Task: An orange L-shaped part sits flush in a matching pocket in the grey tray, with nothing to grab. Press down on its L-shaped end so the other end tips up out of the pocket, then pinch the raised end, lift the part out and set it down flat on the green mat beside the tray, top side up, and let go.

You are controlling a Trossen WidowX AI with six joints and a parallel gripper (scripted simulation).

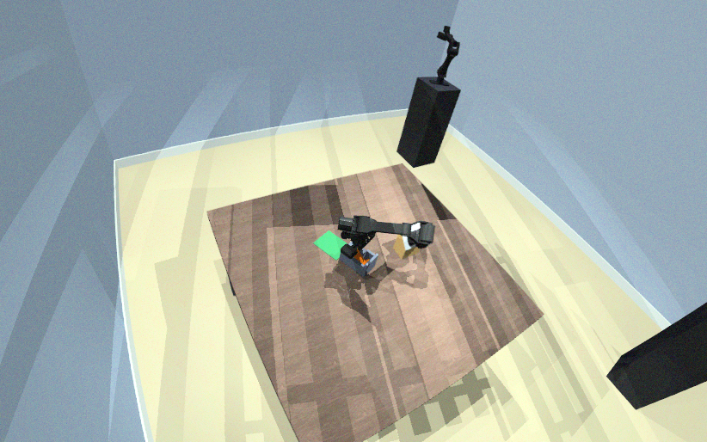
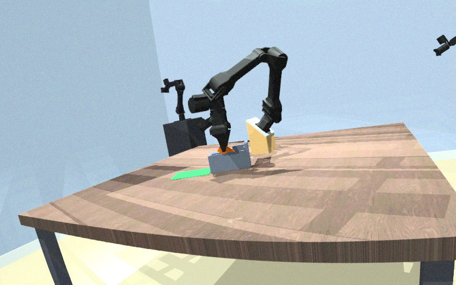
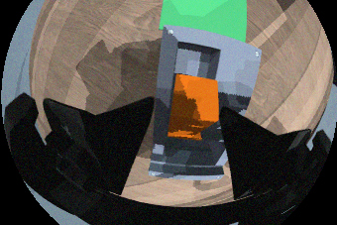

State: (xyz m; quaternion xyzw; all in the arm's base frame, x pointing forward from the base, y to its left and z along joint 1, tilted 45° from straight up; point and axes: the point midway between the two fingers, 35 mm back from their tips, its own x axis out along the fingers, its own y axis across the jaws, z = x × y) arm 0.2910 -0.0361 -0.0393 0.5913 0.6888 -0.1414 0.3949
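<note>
Right now the orange L-shaped part is 30 mm behind my gripper tip, 30 mm to the left of it and 30 mm below it. From my gripper tip the other things lie so: green mat (40 mm ahead, 140 mm to the right, 90 mm below).
</note>
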